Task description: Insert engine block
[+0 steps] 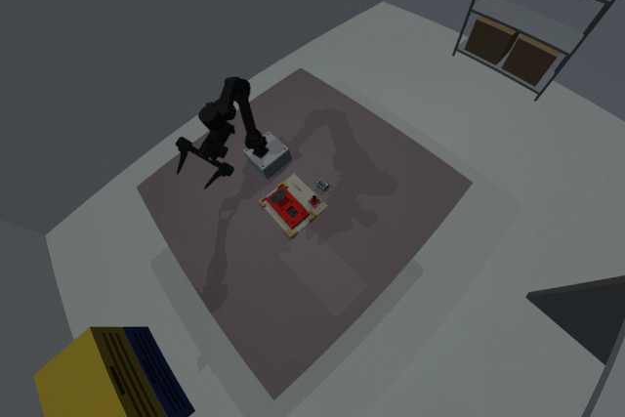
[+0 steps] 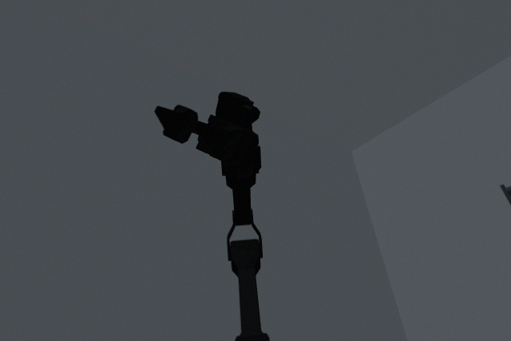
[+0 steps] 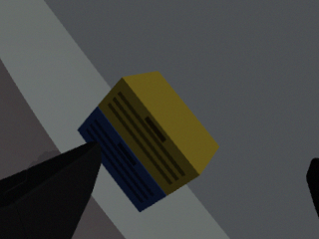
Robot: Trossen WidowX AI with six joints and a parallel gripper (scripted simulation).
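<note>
My gripper tip is now 49 cm above the grey engine block, 40 cm to the right of it and 17 cm short of it.
</note>
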